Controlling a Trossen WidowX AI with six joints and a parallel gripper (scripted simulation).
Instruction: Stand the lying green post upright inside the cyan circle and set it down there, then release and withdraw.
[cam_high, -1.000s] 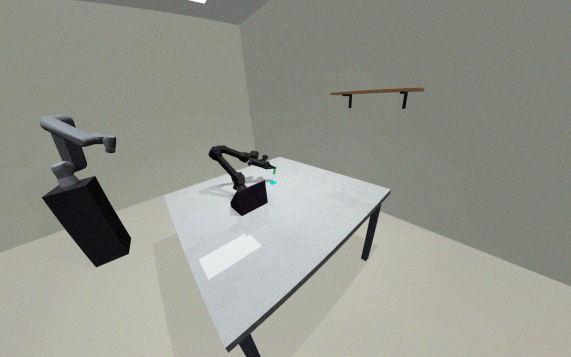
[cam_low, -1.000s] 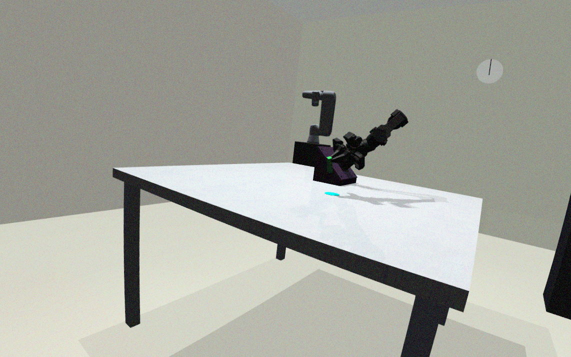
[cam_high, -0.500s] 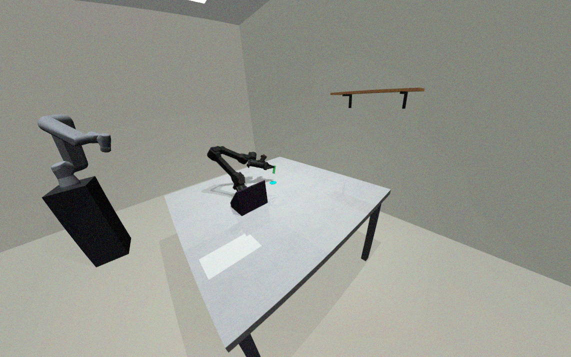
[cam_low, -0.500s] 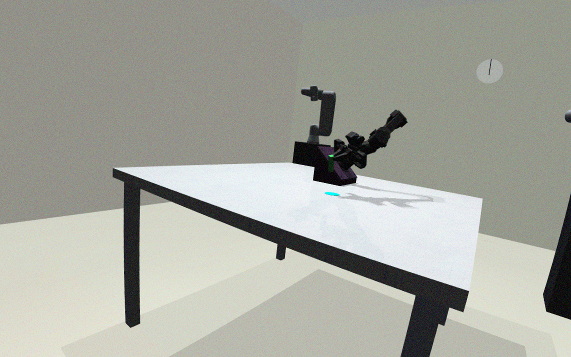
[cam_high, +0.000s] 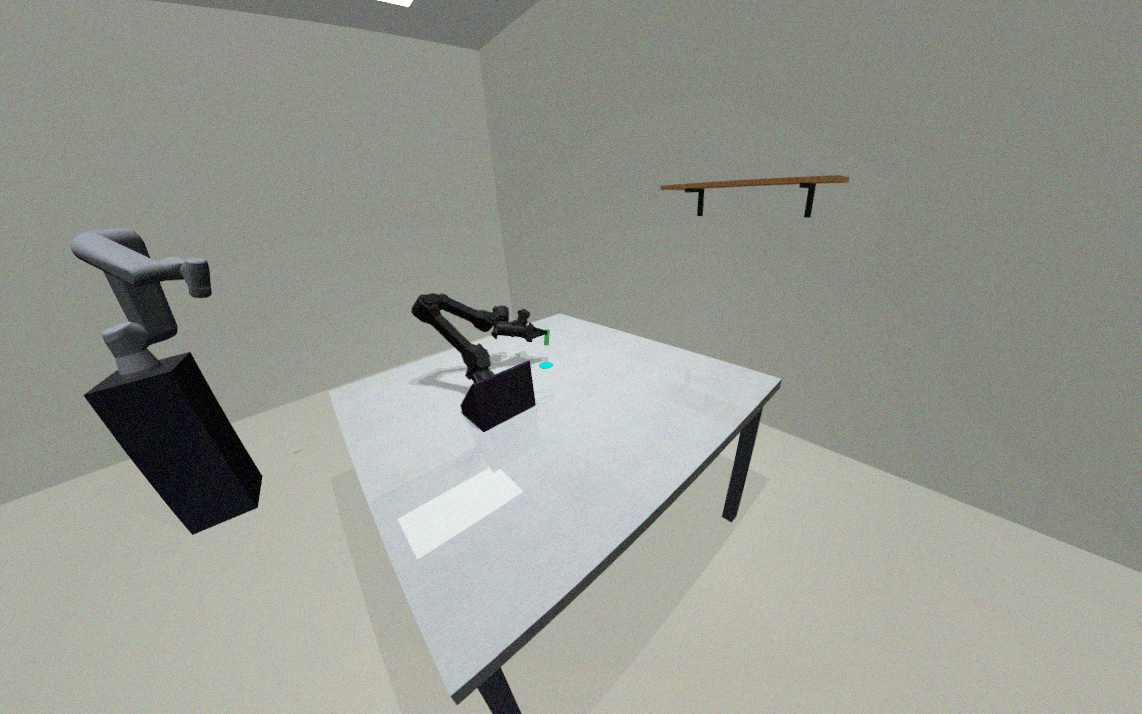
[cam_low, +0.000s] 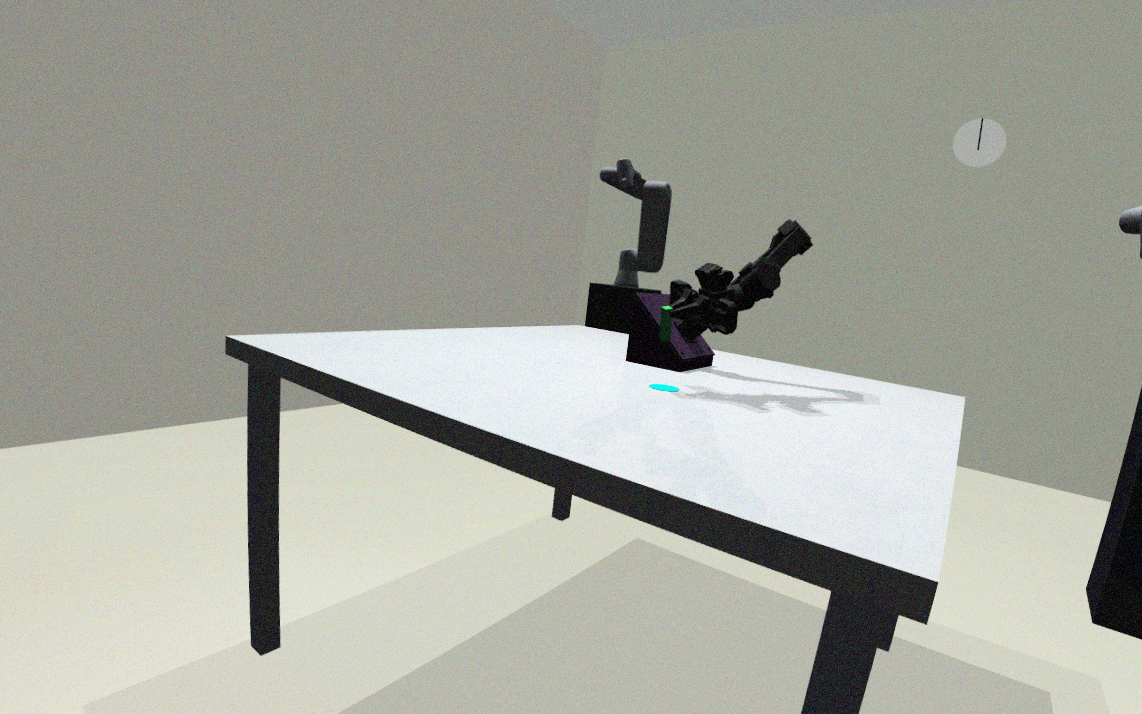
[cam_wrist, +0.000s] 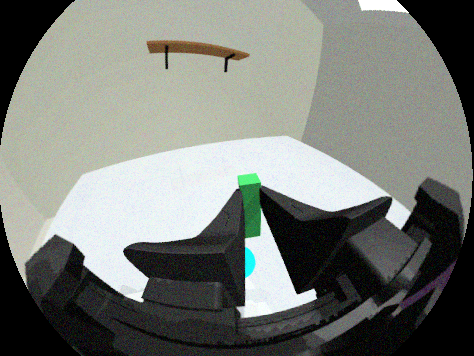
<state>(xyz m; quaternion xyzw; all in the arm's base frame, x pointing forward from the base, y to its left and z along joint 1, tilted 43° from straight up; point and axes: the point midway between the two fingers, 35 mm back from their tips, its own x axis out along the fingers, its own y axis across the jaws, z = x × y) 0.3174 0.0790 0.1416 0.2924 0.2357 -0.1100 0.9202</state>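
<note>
My gripper tip is now 150 mm above the cyan circle, 20 mm past it and 10 mm to the right of it. From my gripper tip the other things lie so: green post: 20 mm below.
</note>
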